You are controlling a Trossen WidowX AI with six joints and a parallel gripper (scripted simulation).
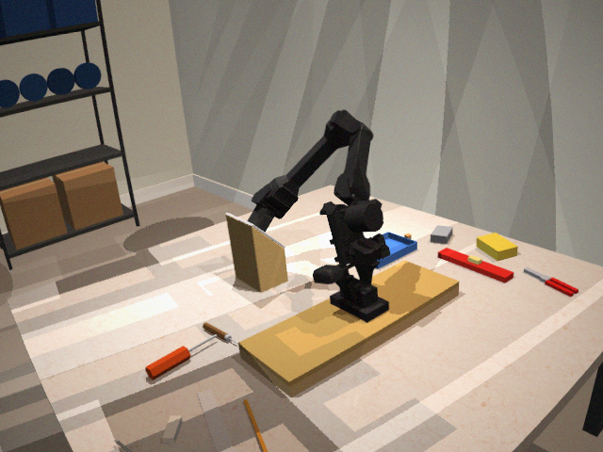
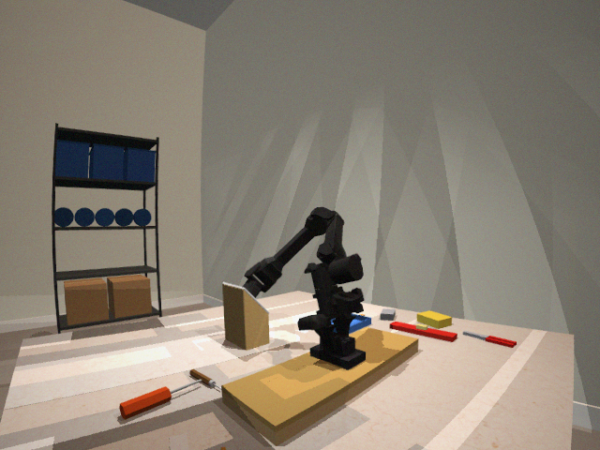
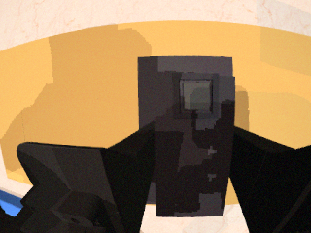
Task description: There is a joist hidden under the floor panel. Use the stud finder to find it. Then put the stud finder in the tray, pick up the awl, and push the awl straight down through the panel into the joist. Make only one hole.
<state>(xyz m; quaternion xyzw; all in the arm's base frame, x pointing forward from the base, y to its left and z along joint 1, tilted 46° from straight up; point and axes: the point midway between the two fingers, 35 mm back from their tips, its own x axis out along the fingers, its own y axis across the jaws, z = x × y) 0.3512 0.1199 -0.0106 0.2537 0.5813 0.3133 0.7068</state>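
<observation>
My gripper tip is now 260 mm past the blue tray, 260 mm to the right of it and 50 mm above it. The rest, counted from my gripper tip: stud finder: 10 mm ahead, 20 mm above; red level: 20 mm behind, 400 mm to the left, 50 mm below; awl: 140 mm behind, 280 mm to the right, 60 mm below.
</observation>
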